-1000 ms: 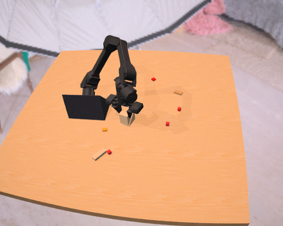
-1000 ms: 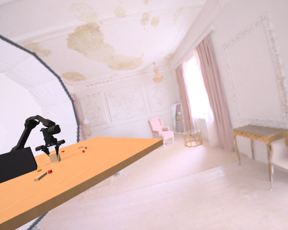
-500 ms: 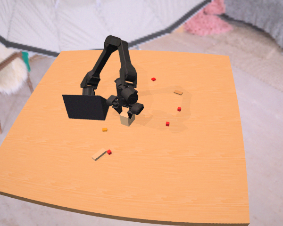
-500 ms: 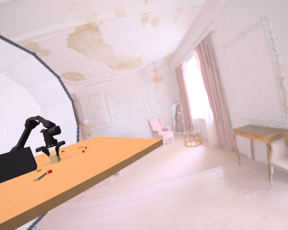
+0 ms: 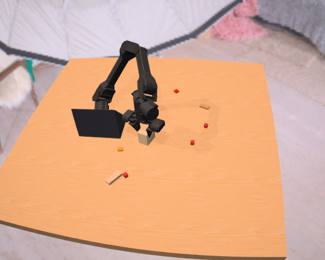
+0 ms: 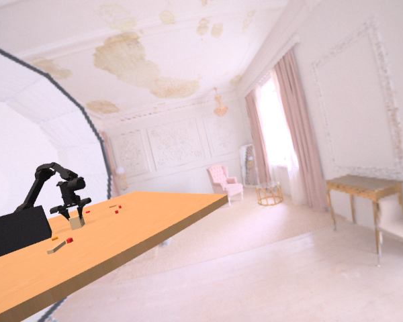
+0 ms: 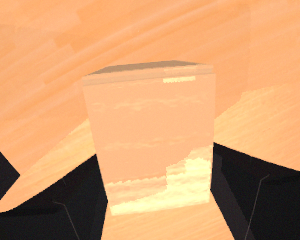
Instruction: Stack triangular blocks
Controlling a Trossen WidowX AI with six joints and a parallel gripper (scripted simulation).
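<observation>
Right now the triangular block is 3 cm to the left of my gripper tip, 3 cm below it and 1 cm ahead of it. From my gripper tip the other things lie so: orange piece (11 cm behind, 6 cm to the right, 4 cm below).
</observation>
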